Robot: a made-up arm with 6 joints.
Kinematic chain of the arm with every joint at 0, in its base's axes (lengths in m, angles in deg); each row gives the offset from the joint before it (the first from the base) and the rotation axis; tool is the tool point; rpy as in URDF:
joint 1: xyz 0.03 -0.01 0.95 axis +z
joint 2: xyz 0.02 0.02 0 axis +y
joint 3: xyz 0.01 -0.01 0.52 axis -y
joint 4: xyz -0.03 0 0.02 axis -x
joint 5: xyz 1.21 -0.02 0 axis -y
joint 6: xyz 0 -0.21 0.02 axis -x
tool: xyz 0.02 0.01 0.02 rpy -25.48 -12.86 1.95
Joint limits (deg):
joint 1: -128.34..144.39
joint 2: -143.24..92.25
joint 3: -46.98..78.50
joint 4: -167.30..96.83
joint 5: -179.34..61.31
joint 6: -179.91..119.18
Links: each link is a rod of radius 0.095 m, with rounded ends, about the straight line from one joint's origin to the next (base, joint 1, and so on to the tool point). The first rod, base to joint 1, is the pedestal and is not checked.
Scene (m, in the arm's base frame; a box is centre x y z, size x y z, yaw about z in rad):
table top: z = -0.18
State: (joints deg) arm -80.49 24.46 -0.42 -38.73 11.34 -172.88
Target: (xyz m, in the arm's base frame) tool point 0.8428 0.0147 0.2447
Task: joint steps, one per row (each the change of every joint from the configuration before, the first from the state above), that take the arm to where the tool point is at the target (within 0.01 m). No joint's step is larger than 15 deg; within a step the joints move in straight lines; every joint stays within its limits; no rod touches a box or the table.
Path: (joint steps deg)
1: 14.84 1.93 -3.55 -4.35 -0.34 -0.31
2: 14.84 1.94 -3.54 -4.36 -0.35 -0.32
3: 14.85 1.93 -3.55 -4.35 -0.34 -0.31
4: 14.84 1.94 -3.55 -4.35 -0.35 -0.31
5: 14.84 1.93 -3.54 -4.36 -0.34 -0.32
6: 14.84 1.93 -3.55 -4.35 -0.35 -0.31

